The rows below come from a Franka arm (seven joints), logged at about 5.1 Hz.
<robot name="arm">
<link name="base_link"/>
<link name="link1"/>
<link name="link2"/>
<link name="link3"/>
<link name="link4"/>
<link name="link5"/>
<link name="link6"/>
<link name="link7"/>
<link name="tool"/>
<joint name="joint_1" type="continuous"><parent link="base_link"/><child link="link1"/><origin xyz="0 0 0.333" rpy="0 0 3.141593"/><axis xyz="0 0 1"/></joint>
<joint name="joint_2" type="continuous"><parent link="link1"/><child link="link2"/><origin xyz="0 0 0" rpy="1.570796 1.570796 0"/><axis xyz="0 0 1"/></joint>
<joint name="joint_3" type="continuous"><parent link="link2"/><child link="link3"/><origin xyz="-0.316 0 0" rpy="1.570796 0 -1.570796"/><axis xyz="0 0 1"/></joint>
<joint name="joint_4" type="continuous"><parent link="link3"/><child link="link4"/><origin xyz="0.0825 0 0" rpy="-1.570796 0 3.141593"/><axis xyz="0 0 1"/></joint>
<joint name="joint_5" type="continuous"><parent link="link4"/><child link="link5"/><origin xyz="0.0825 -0.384 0" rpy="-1.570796 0 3.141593"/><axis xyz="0 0 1"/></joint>
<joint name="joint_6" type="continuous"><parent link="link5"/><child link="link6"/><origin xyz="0 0 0" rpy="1.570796 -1.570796 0"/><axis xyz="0 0 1"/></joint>
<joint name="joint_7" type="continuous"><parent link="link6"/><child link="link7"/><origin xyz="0 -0.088 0" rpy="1.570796 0 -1.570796"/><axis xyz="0 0 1"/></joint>
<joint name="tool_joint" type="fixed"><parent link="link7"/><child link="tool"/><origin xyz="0 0 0.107"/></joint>
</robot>
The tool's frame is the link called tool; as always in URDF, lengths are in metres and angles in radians. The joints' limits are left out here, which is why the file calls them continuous.
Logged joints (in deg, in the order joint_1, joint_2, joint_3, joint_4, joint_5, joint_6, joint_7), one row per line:
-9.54 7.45 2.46 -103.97 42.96 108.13 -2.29
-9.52 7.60 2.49 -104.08 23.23 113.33 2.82
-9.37 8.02 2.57 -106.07 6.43 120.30 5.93
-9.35 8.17 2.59 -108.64 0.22 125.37 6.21
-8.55 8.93 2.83 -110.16 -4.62 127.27 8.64
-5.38 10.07 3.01 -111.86 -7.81 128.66 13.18
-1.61 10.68 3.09 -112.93 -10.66 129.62 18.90
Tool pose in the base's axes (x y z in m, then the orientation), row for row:
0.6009 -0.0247 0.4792 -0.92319 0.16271 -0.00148 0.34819
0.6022 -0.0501 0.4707 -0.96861 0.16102 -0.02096 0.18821
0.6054 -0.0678 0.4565 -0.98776 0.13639 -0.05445 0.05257
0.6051 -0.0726 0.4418 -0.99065 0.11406 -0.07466 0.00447
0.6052 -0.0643 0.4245 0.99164 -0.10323 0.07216 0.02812
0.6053 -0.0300 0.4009 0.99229 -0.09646 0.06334 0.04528
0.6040 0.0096 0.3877 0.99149 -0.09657 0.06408 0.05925
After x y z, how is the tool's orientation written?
As a quaternion, x y z w.
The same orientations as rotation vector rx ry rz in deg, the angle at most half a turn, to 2 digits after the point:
-137.13 24.17 -0.22
-156.12 25.95 -3.38
-172.08 23.76 -9.49
-177.81 20.47 -13.40
175.37 -18.26 12.76
173.64 -16.88 11.08
172.04 -16.76 11.12

